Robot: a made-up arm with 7 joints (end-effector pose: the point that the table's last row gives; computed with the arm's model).
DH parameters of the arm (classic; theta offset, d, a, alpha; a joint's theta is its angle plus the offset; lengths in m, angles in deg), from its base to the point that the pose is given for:
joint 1: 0 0.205 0 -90
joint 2: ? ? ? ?
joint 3: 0 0.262 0.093 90
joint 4: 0 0 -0.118 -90
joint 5: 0 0.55 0 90
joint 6: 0 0 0.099 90
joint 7: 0 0 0 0
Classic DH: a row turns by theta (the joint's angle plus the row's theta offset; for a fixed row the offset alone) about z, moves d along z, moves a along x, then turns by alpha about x.
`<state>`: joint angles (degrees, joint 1 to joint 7).
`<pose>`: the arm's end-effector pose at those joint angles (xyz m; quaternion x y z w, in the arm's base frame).
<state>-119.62 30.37 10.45 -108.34 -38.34 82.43 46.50</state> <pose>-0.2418 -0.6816 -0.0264 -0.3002 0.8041 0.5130 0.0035</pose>
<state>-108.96 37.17 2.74 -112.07 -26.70 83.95 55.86</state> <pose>-0.1847 -0.6312 -0.1437 -0.2337 0.7962 0.5560 0.0491</pose>
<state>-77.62 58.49 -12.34 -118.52 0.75 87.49 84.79</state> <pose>-0.0617 -0.4340 -0.3653 0.0005 -0.7145 -0.6967 0.0644</pose>
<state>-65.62 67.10 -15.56 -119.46 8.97 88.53 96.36</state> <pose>-0.0472 -0.3595 -0.4126 -0.0812 -0.6724 -0.7121 0.1850</pose>
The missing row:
joint 2: 0 0 0 90
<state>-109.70 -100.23 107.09 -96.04 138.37 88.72 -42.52</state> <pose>0.7658 0.0108 -0.0691 -0.9389 -0.0726 -0.0657 0.3301</pose>
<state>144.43 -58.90 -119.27 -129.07 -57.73 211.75 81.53</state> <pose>0.4612 0.3374 0.0530 -0.7454 0.1887 -0.0664 0.6359</pose>
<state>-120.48 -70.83 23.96 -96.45 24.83 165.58 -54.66</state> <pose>0.2936 0.0214 0.9452 0.4100 -0.0483 0.2437 0.8776</pose>
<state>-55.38 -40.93 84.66 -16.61 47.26 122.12 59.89</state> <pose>-0.2174 0.5309 0.9280 -0.7093 -0.2190 -0.3565 0.5673</pose>
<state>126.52 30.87 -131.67 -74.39 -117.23 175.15 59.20</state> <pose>0.4405 0.2702 0.7939 0.3192 0.3013 0.6869 0.5793</pose>
